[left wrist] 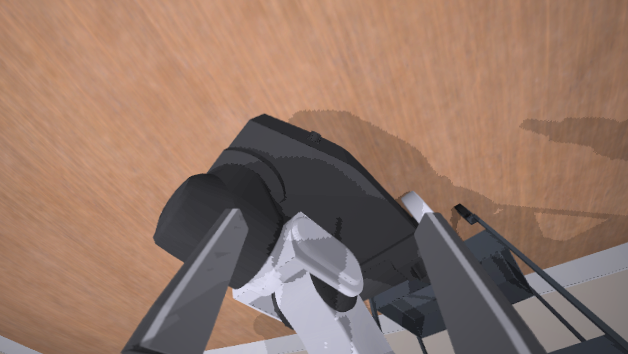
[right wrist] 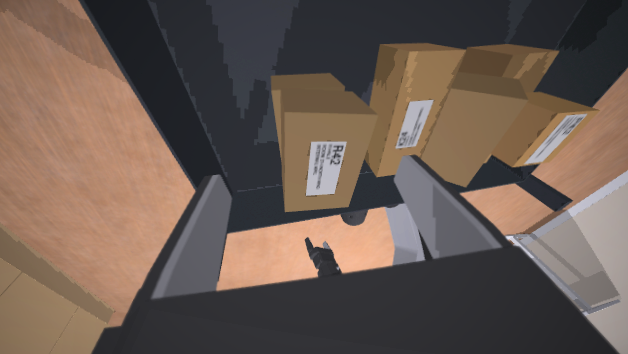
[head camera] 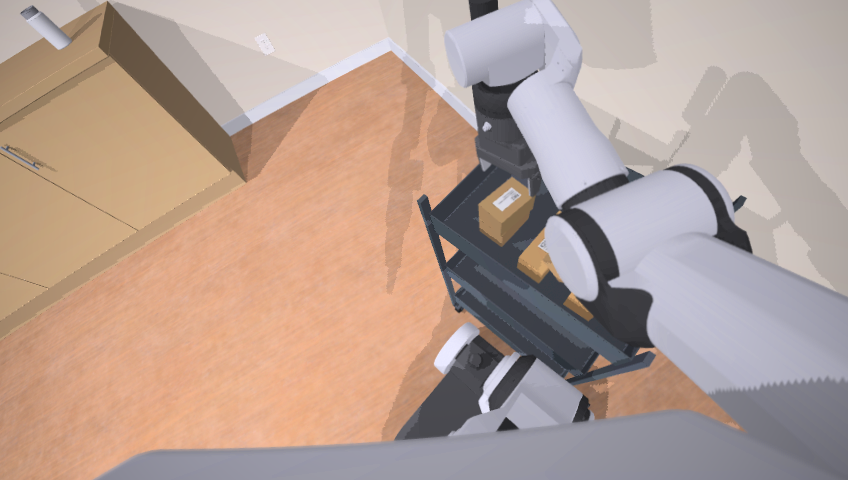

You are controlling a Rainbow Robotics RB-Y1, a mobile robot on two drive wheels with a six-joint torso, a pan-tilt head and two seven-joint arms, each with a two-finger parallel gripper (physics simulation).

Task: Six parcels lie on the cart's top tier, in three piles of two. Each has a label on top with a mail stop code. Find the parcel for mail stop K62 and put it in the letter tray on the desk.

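Frame: origin at the robot's base, x ahead, y left, z up, level; centimetres.
Seen in the pictures: left gripper, between the fingertips: (left wrist: 328,221) (right wrist: 315,240); right gripper, between the fingertips: (right wrist: 315,177) (head camera: 509,179).
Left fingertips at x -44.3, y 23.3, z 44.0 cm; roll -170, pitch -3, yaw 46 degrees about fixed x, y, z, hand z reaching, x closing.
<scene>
Pixels of each thing's top centre, then the offset from my left fingertips to it.
- middle parcel, centre of its top: (right wrist: 413,126) (head camera: 551,240) dx +66.6, dy -8.0, dz +27.6 cm
- tilted parcel, centre of its top: (right wrist: 496,150) dx +66.1, dy -12.9, dz +32.7 cm
- right-hand parcel, centre of its top: (right wrist: 553,141) dx +66.0, dy -19.5, dz +32.6 cm
- pale cylinder, centre of its top: (head camera: 26,9) dx +22.5, dy +182.1, dz +61.9 cm
The cart (head camera: 511,276) (right wrist: 160,90) carries the cardboard parcels. A parcel (head camera: 490,218) (right wrist: 300,135), labelled R42 in the right wrist view, sits on another parcel (right wrist: 305,81). A middle parcel (head camera: 529,259) (right wrist: 390,125) has a label that seems to read K24. A tilted parcel (right wrist: 475,125) leans beside it; its label is hidden. A right-hand parcel (right wrist: 535,120) has a label hard to read, seemingly ending in 62. My right gripper (head camera: 507,179) (right wrist: 315,177) is open and empty, above the cart near the R42 parcel. My left gripper (left wrist: 328,221) is open and empty, away from the parcels.
A tan cabinet (head camera: 71,148) with a pale cylinder (head camera: 50,29) on top stands at the left in the head view. My dark base (left wrist: 320,185) lies below the left fingers, near the cart (left wrist: 430,305). My right arm hides part of the cart. The desk and letter tray do not show.
</scene>
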